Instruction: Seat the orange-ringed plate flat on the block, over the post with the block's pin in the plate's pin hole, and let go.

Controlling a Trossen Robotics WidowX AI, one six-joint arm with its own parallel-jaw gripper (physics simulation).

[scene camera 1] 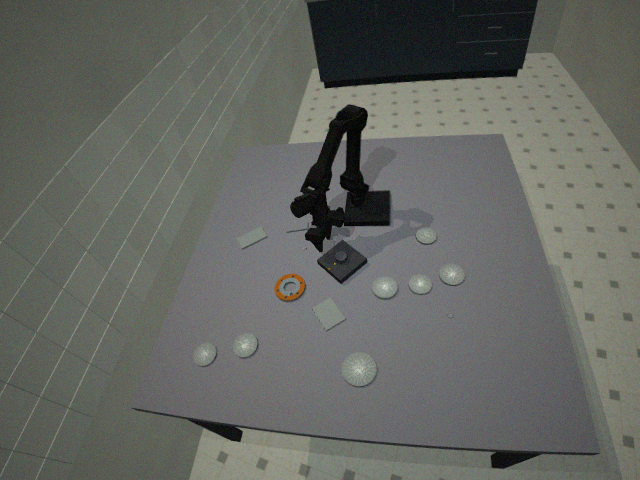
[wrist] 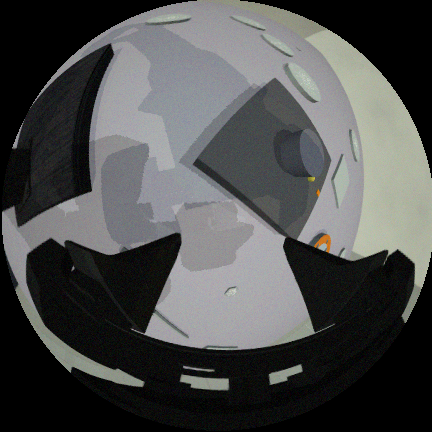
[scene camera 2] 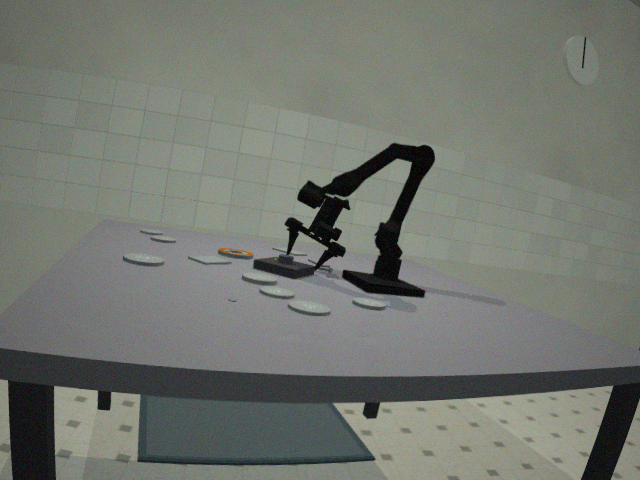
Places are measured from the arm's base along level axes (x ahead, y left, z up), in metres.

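Where they show: gripper, fingertip midpoint: (scene camera 1: 324, 245) (wrist: 233, 241); arm's base, origin of the base link: (scene camera 1: 358, 201) (scene camera 2: 385, 278).
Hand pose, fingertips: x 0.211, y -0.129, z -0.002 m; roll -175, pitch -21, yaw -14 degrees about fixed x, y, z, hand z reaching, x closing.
Each offset is from my fingertips to the centre of the thing. "pt": to the spot under its first point.
The orange-ringed plate @(0.012 m down, 0.163 m ahead, 0.119 m right) (scene camera 1: 279, 290) (scene camera 2: 223, 251) (wrist: 327, 241) lies flat on the table, apart from the block; in the wrist view the right finger partly hides it. The dark square block @(0.005 m up, 0.072 m ahead, 0.062 m left) (scene camera 1: 341, 273) (scene camera 2: 289, 267) (wrist: 245, 150) has a round grey post @(pt 0.027 m up, 0.075 m ahead, 0.064 m left) (scene camera 1: 341, 256) (scene camera 2: 285, 258) (wrist: 312, 152) standing bare on top. A small yellow spot @(pt 0.012 m up, 0.090 m ahead, 0.038 m left) (wrist: 311, 178) and an orange spot @(pt 0.008 m up, 0.111 m ahead, 0.019 m left) (wrist: 318, 192) show beside the post; which is the pin I cannot tell. My gripper (scene camera 2: 302, 261) (wrist: 233, 241) is open and empty, pointing down with its fingertips low beside the block.
Pale round discs @(0.012 m down, 0.186 m ahead, 0.202 m left) (scene camera 1: 385, 287) (scene camera 2: 309, 307) (wrist: 302, 82) lie on the table, several of them beyond the block. A square pale tile @(0.014 m down, 0.269 m ahead, 0.017 m left) (scene camera 1: 328, 314) (scene camera 2: 209, 259) lies near the plate, another tile @(0.014 m down, 0.080 m back, 0.297 m right) (scene camera 1: 252, 237) farther left. A thin rod @(0.014 m down, 0.112 m back, 0.114 m right) (scene camera 1: 297, 229) and a tiny nut @(0.016 m down, 0.007 m back, 0.080 m right) (wrist: 230, 291) lie near the gripper.
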